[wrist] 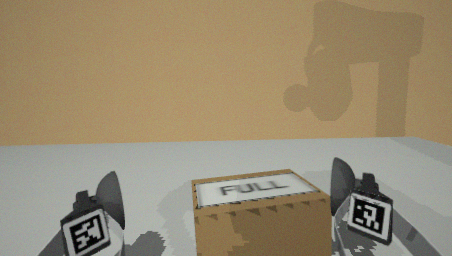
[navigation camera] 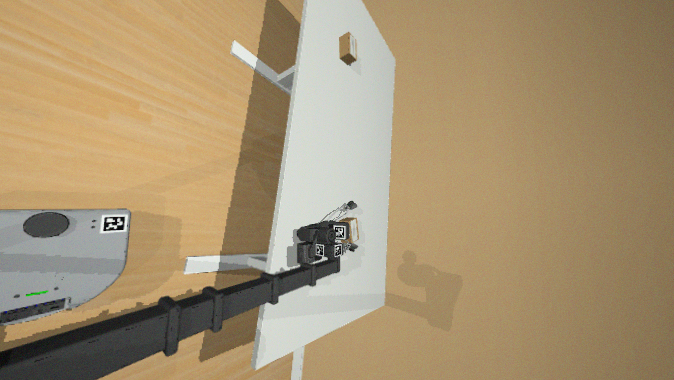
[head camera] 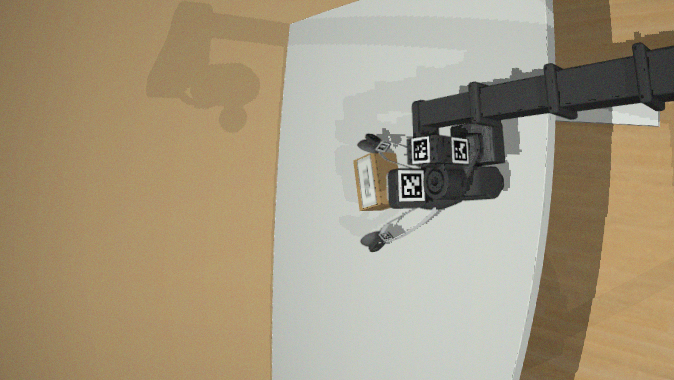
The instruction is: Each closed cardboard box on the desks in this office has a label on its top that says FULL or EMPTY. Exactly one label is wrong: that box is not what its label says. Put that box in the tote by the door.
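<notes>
My gripper (head camera: 364, 193) seen. Also visible: it (wrist: 226, 183), the gripper.
</notes>
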